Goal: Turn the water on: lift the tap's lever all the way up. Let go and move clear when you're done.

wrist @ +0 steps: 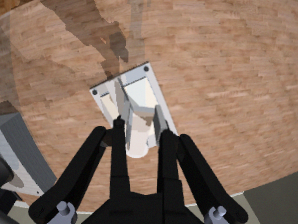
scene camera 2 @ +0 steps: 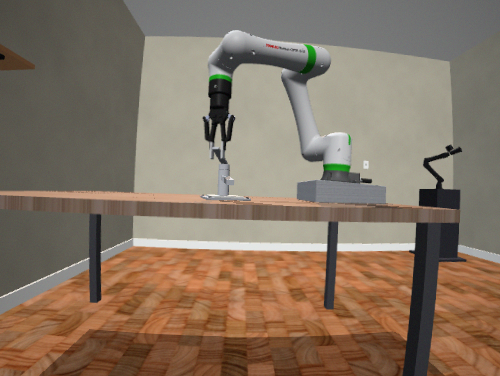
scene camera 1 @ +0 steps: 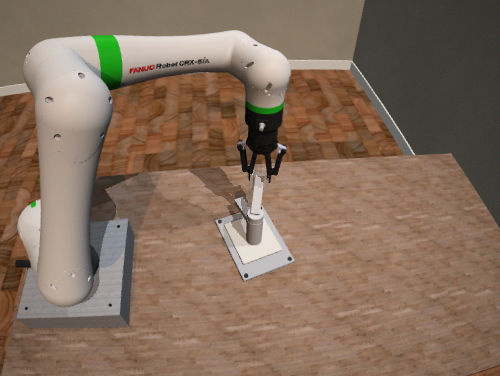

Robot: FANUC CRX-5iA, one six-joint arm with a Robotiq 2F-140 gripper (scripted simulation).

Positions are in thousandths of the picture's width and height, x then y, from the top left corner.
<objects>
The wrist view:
my gripper: 475, 493
lever: 478, 533
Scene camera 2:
my gripper: 435, 422
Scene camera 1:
my gripper: 519, 499
</objects>
